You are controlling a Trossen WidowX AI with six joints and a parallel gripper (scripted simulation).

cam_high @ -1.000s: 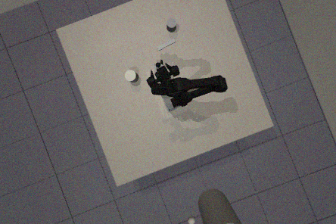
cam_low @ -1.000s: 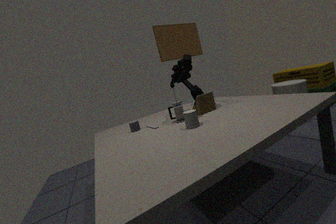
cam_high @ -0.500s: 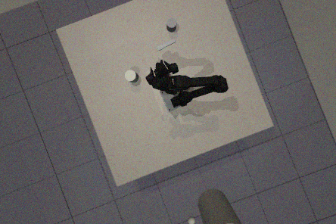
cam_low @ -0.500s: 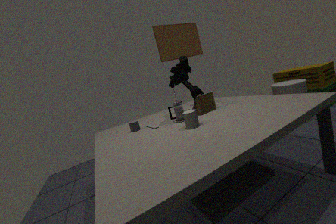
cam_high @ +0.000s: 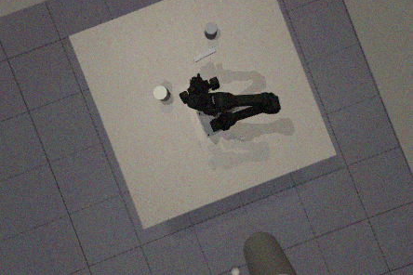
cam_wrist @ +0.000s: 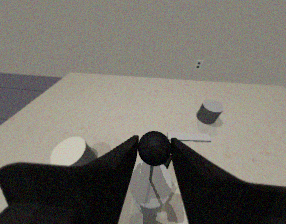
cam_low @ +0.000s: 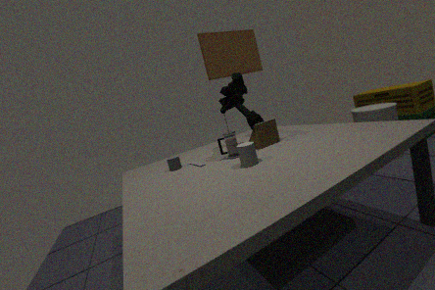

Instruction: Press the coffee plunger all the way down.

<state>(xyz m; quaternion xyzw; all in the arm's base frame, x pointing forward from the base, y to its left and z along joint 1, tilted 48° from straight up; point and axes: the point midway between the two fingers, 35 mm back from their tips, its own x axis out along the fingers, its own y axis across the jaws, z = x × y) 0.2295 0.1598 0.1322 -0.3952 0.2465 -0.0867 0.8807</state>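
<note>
Now: the coffee press 10 mm ahead of my gripper tip, 10 mm to the right of it and 130 mm below it. Round my gripper tip: flat strip 180 mm ahead, 130 mm to the right, 260 mm below; grey cup 280 mm ahead, 220 mm to the right, 230 mm below; white mug 40 mm ahead, 210 mm to the left, 220 mm below.
</note>
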